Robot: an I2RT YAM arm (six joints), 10 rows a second.
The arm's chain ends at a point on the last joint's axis. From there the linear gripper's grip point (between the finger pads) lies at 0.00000 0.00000 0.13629 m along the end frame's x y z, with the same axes.
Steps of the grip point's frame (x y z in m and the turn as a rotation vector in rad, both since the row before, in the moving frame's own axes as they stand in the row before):
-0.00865, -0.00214, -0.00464, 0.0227, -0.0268, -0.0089
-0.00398, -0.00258, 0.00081, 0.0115, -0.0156, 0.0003
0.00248, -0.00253, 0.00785, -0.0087, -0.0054, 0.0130
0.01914, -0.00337, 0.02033, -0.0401, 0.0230, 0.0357
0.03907, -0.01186, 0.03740, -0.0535, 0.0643, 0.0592
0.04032, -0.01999, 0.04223, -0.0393, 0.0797, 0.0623
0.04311, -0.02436, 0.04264, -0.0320, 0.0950, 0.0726
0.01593, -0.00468, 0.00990, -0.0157, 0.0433, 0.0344
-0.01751, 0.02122, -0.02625, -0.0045, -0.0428, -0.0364
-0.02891, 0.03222, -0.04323, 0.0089, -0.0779, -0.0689
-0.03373, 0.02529, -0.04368, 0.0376, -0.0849, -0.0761
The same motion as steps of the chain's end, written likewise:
-0.00498, 0.00094, -0.00456, 0.0227, -0.0268, -0.0089
-0.00185, -0.00101, 0.00084, 0.0115, -0.0156, 0.0003
0.00322, -0.00371, 0.00786, -0.0087, -0.0054, 0.0130
0.01610, -0.00889, 0.02048, -0.0401, 0.0230, 0.0357
0.03054, -0.01940, 0.03788, -0.0535, 0.0643, 0.0592
0.02965, -0.02567, 0.04277, -0.0393, 0.0797, 0.0623
0.03035, -0.02918, 0.04332, -0.0320, 0.0950, 0.0726
0.01007, -0.00692, 0.01004, -0.0157, 0.0433, 0.0344
-0.01169, 0.02050, -0.02612, -0.0045, -0.0428, -0.0364
-0.01827, 0.03307, -0.04281, 0.0089, -0.0779, -0.0689
-0.02199, 0.02996, -0.04309, 0.0376, -0.0849, -0.0761

